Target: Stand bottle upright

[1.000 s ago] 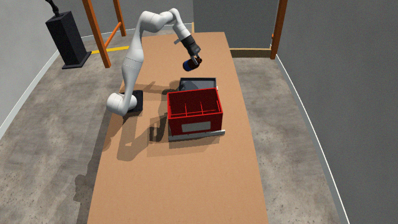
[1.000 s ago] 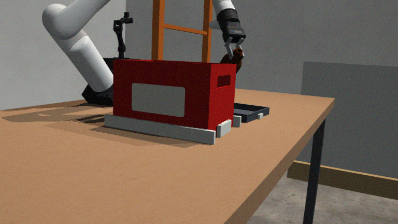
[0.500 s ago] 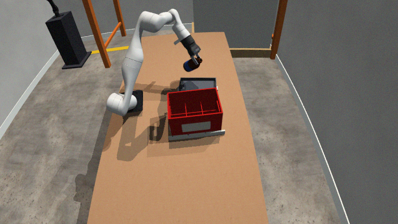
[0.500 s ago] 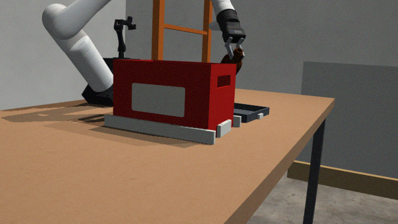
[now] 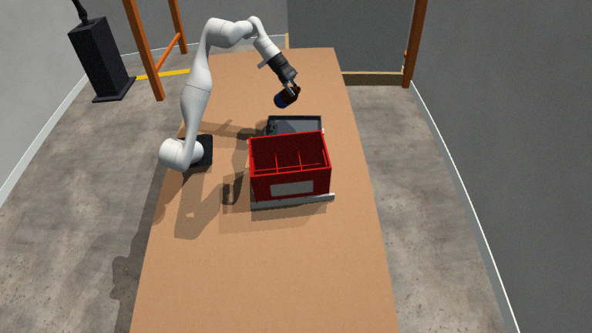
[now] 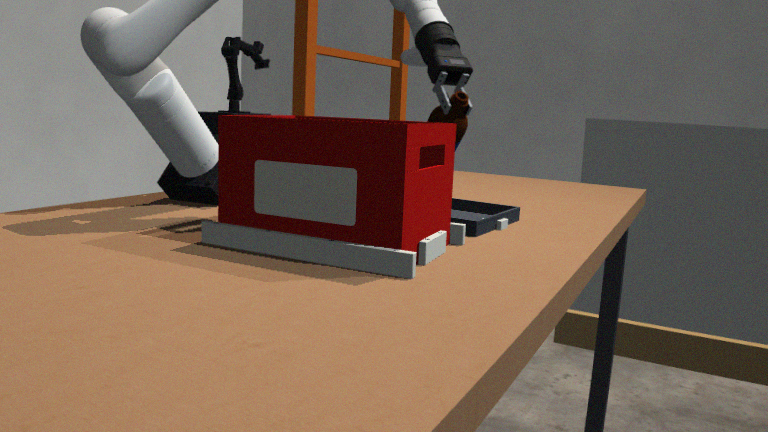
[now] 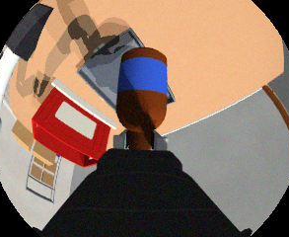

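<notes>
Right now my hand is 2 cm past the brown bottle, 2 cm to the right of it and 4 cm above it. Also, from my hand: dark grey tray 1 cm behind, 5 cm to the right, 19 cm below; then red crate 2 cm behind, 33 cm to the right, 12 cm below.
</notes>
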